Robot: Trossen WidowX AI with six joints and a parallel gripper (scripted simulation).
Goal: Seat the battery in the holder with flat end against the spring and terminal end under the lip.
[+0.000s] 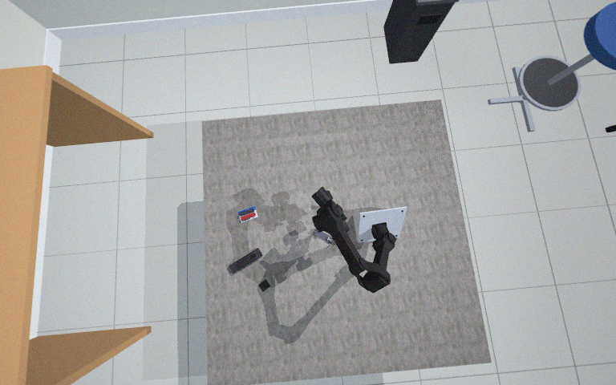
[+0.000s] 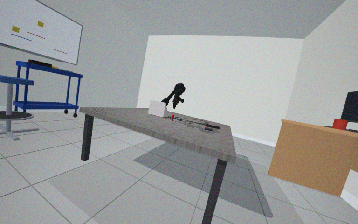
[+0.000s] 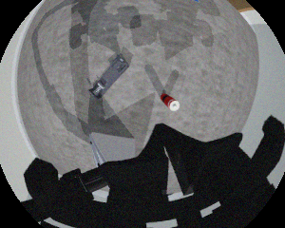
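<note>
The red battery lies 10 mm ahead of my gripper tip, 40 mm to the right of it and 90 mm below it. From my gripper tip the other things lie so: small black block 370 mm ahead, 270 mm to the left, 120 mm below; long black bar 440 mm ahead, 140 mm to the left, 110 mm below.
</note>
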